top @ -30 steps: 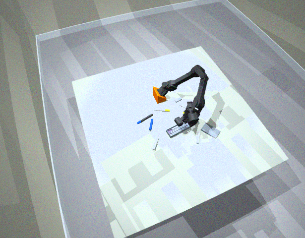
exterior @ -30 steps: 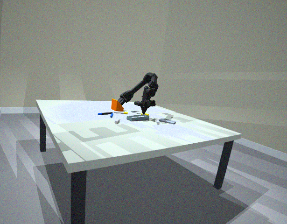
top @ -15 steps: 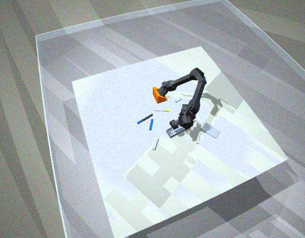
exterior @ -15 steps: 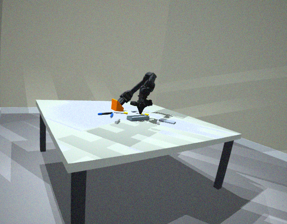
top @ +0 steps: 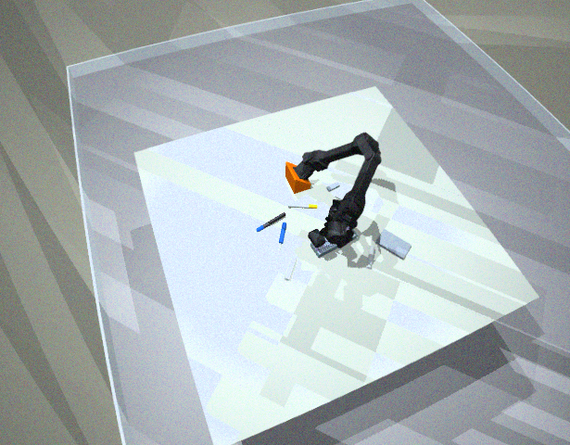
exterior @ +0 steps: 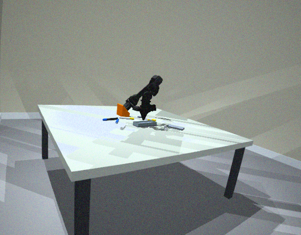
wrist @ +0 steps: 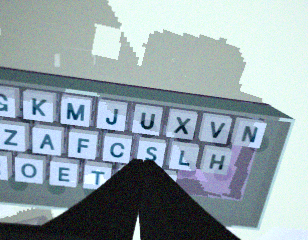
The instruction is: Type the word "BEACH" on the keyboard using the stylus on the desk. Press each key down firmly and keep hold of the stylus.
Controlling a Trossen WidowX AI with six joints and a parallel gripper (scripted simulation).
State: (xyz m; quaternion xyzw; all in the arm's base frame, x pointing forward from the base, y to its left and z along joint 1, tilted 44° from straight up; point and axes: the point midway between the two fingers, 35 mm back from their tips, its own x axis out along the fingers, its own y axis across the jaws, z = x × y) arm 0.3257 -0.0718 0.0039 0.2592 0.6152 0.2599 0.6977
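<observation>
Now: gripper tip 11 cm past the blue stylus, 16 cm to the left of it and 3 cm above it. Also, from my gripper tip: grey flat pad: 12 cm ahead, 23 cm to the left, 4 cm below.
</observation>
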